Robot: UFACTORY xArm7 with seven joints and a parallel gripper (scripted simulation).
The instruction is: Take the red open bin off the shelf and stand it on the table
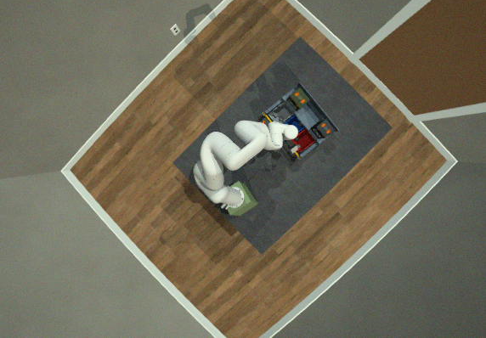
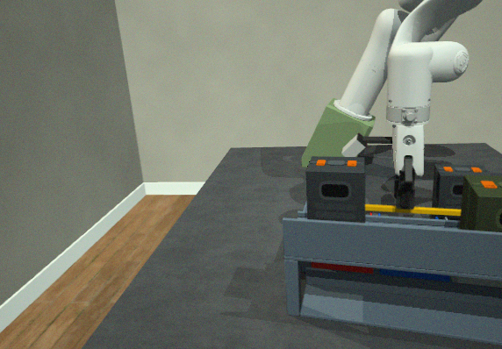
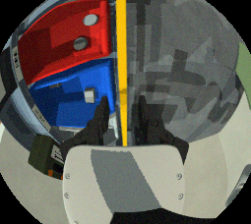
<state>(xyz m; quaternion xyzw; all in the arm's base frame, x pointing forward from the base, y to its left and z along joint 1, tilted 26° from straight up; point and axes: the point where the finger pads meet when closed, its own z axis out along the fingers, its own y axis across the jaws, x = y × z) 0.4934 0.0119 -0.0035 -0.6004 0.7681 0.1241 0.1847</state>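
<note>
Now: the yellow bar 30 mm below my hand. From my hand the other things lie so: grey bin 130 mm ahead, 90 mm to the left, 50 mm below; then blue bin 100 mm ahead, 50 mm below, 20 mm to the right; then red open bin 130 mm to the right, 80 mm ahead, 50 mm below.
</note>
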